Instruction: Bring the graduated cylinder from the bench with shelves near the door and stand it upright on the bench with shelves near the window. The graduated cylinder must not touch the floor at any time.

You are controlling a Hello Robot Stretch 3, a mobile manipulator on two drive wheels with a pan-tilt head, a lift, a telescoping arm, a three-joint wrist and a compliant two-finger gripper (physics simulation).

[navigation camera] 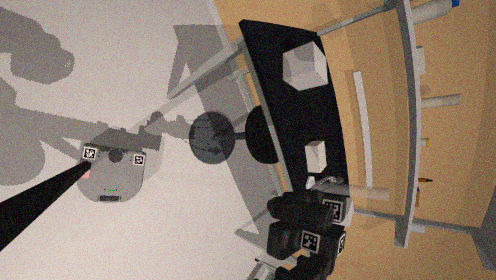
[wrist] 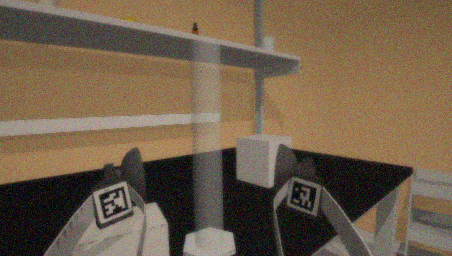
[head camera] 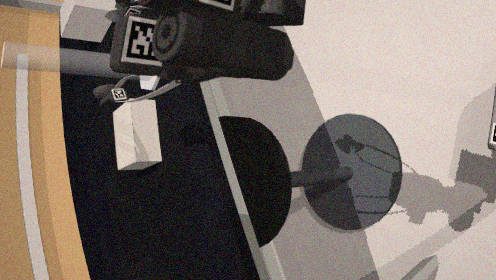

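The graduated cylinder, a clear tube with a white base, stands upright on the black bench top. The frames do not tell which bench this is. My gripper is open. In the wrist view its fingers stand wide to the left and right of the tube, with gaps on both sides and nothing held. In the head and navigation views the wrist partly hides the fingers and the tube's surroundings.
A small white box stands close beside the cylinder. A larger white box stands farther along. A shelf runs above the bench's back. A stool stands at the front edge.
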